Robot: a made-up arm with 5 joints. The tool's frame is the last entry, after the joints.
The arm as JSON. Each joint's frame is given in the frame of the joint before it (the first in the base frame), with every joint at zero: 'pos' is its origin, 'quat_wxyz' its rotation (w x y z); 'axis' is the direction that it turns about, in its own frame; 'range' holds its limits. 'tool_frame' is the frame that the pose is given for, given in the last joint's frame.
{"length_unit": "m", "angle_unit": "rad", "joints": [
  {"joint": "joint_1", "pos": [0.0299, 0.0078, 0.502], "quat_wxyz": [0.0, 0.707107, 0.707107, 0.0], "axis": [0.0, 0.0, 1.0], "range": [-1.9, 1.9]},
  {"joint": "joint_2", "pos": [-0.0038, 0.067, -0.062], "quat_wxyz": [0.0, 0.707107, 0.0, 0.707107], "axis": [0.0, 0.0, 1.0], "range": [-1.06, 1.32]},
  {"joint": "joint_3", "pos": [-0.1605, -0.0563, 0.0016], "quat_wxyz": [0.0, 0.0, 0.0, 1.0], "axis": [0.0, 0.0, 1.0], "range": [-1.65, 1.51]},
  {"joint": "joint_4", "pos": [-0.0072, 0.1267, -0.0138], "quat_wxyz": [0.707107, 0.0, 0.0, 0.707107], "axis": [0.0, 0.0, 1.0], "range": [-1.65, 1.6]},
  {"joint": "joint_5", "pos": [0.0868, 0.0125, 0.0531], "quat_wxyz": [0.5, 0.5, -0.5, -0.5], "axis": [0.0, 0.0, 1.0], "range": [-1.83, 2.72]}
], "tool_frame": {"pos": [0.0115, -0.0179, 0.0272], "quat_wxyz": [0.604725, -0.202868, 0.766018, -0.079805]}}
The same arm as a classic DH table. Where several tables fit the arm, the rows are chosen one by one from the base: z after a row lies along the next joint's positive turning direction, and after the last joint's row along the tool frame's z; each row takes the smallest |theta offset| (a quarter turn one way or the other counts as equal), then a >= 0, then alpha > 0; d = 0 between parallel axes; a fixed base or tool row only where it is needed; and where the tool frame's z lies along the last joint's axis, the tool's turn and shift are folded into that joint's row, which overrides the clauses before.
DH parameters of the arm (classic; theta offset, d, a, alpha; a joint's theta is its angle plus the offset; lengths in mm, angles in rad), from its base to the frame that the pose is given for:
base (fixed): 0.2552 0 30.9 3.1416
joint_1: 0.2552 -564 67 1.5708
joint_2: -1.2334 0 170.1 0
joint_3: 1.2902 0 126.9 0
joint_4: 1.514 37.1 12.5 -1.5708
joint_5: -1.4431 -57.2 -19.2 1.8296
tool (fixed): -1.9609 9.4 0 0
Joint limits (rad, base to tool): -1.9..1.9 -1.06..1.32 -1.65..1.51 -1.65..1.6 -1.83..2.72

